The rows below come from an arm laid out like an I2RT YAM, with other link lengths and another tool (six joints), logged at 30 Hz.
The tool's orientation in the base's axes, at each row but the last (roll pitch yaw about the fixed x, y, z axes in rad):
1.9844 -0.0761 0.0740
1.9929 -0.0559 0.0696
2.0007 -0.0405 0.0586
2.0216 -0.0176 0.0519
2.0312 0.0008 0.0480
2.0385 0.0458 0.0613
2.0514 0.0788 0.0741
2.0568 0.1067 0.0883
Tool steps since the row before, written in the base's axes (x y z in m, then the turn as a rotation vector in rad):
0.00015 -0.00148 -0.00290 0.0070 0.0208 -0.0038
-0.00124 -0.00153 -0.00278 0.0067 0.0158 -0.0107
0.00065 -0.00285 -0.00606 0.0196 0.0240 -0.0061
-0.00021 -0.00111 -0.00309 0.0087 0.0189 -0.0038
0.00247 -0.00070 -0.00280 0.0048 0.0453 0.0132
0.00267 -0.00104 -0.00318 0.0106 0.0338 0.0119
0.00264 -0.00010 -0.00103 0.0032 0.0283 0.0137
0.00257 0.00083 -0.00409 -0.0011 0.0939 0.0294
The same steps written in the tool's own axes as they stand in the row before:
-0.00018 -0.00205 0.00253 0.0082 -0.0122 -0.0167
-0.00150 -0.00187 0.00242 0.0072 -0.0164 -0.0094
0.00024 -0.00432 0.00515 0.0207 -0.0158 -0.0178
-0.00032 -0.00230 0.00233 0.0096 -0.0116 -0.0149
0.00244 -0.00214 0.00198 0.0070 -0.0082 -0.0462
0.00274 -0.00219 0.00245 0.0121 -0.0038 -0.0352
0.00270 -0.00059 0.00064 0.0042 -0.0005 -0.0313
0.00305 -0.00363 0.00124 0.0040 -0.0172 -0.0968

